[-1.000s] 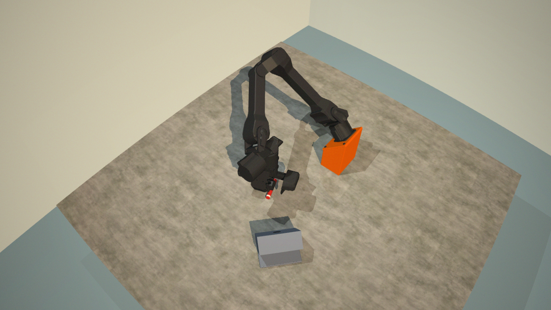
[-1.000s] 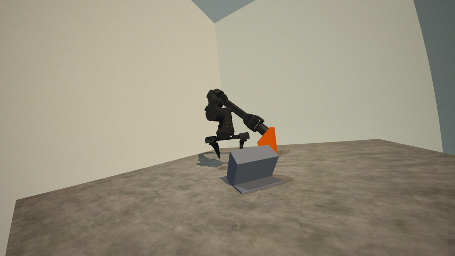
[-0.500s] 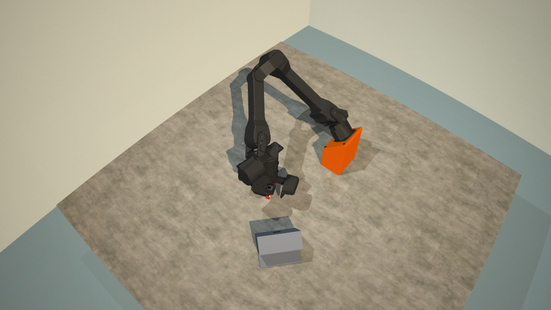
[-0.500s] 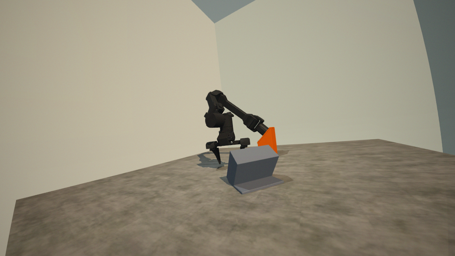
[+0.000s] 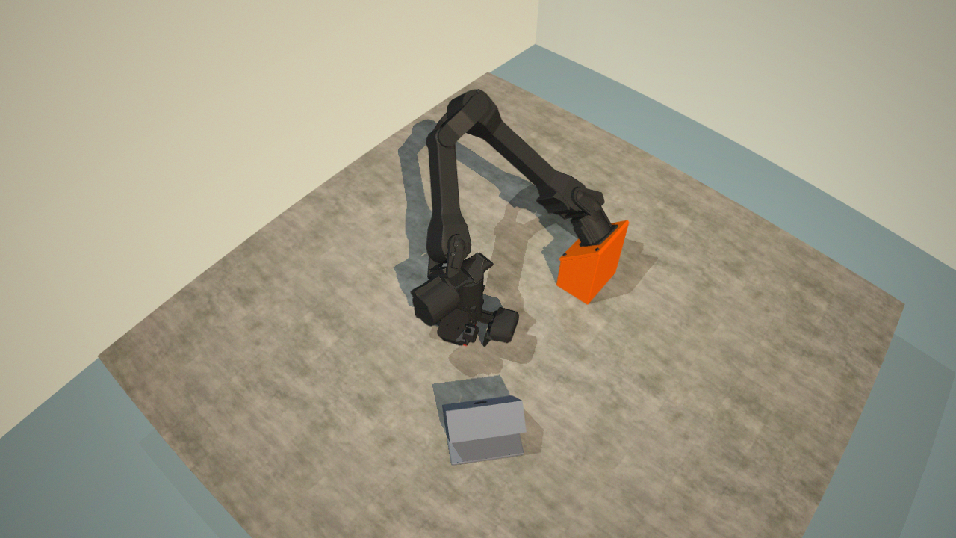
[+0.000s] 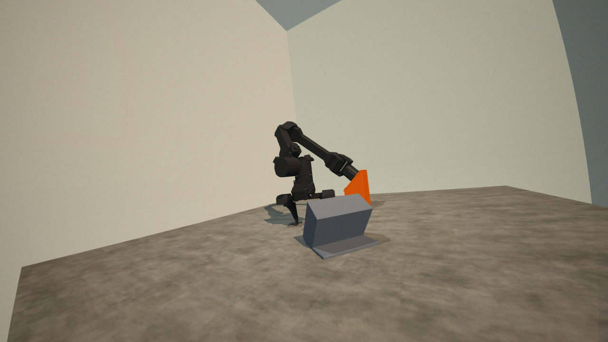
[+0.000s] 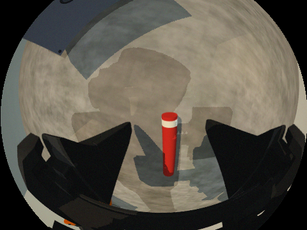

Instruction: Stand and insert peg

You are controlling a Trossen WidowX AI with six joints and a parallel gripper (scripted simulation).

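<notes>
Now: gripper tip 1 cm past the red peg and 1 cm to the left of it. From my gripper tip the other things lie so: grey sloped panel: 12 cm ahead, 15 cm to the left, 4 cm above; grey foot plate: 13 cm ahead, 17 cm to the left.
</notes>
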